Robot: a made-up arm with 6 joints. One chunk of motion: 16 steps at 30 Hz.
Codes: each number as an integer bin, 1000 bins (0 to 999) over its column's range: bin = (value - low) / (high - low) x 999, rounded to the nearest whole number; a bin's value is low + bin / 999 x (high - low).
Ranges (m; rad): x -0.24..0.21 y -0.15..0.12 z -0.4..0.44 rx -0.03..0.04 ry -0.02..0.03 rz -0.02..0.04
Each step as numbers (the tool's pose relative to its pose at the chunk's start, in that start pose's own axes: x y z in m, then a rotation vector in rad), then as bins.
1 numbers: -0.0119 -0.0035 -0.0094 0.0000 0.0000 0.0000
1 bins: 506 542 465 428 400 333
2 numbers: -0.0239 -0.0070 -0.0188 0.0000 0.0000 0.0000
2 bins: 480 529 453 428 400 333
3 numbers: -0.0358 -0.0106 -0.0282 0.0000 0.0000 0.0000
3 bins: 453 516 442 428 400 333
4 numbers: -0.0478 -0.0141 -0.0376 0.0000 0.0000 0.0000
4 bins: 427 503 431 428 400 333
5 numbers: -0.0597 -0.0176 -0.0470 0.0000 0.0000 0.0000
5 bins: 400 490 420 428 400 333
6 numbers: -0.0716 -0.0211 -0.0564 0.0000 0.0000 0.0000
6 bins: 374 477 409 428 400 333
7 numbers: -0.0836 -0.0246 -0.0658 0.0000 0.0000 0.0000
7 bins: 347 464 397 428 400 333
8 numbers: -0.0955 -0.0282 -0.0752 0.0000 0.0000 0.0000
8 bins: 321 451 386 428 400 333
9 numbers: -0.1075 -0.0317 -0.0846 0.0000 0.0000 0.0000
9 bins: 294 438 375 428 400 333
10 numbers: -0.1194 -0.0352 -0.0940 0.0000 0.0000 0.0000
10 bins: 268 425 364 428 400 333
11 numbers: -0.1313 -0.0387 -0.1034 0.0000 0.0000 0.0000
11 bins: 241 412 353 428 400 333
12 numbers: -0.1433 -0.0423 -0.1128 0.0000 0.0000 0.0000
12 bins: 215 398 342 428 400 333
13 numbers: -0.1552 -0.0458 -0.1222 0.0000 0.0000 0.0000
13 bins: 188 386 330 428 400 333
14 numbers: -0.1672 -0.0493 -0.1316 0.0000 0.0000 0.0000
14 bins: 162 373 319 428 400 333
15 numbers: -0.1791 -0.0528 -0.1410 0.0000 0.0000 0.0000
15 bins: 135 360 308 428 400 333
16 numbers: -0.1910 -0.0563 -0.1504 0.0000 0.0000 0.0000
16 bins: 109 347 297 428 400 333
